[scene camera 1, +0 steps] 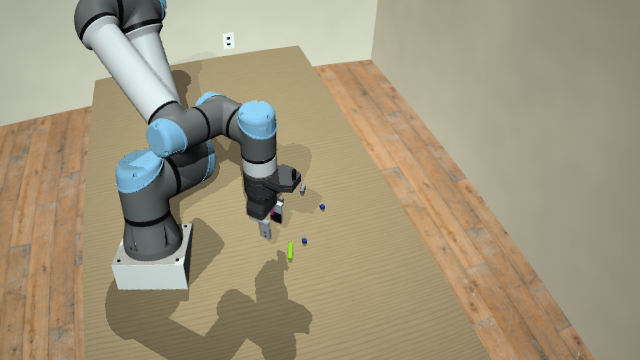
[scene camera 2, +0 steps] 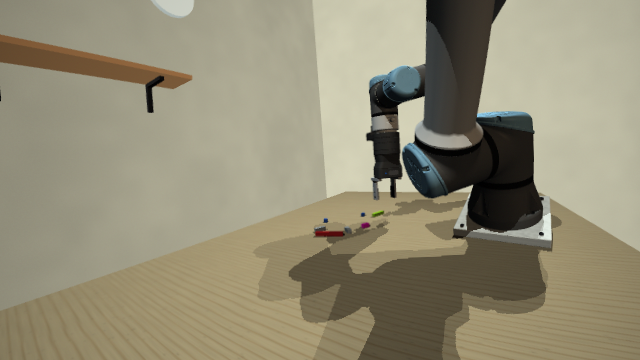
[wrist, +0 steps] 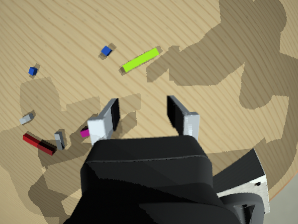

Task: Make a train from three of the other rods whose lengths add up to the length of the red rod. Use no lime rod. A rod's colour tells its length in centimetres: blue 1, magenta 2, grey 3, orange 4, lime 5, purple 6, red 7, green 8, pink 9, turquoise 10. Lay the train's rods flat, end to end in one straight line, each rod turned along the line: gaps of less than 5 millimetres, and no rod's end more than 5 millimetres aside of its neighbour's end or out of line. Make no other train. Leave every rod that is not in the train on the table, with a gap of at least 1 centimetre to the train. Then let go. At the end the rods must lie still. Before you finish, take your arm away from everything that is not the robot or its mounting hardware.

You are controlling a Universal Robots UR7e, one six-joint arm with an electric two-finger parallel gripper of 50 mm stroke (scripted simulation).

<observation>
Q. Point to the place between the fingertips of my gripper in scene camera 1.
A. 272, 229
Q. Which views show my gripper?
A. Scene camera 1, scene camera 2 and the wrist view: all of them.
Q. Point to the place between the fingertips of my gripper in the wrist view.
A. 143, 106
</observation>
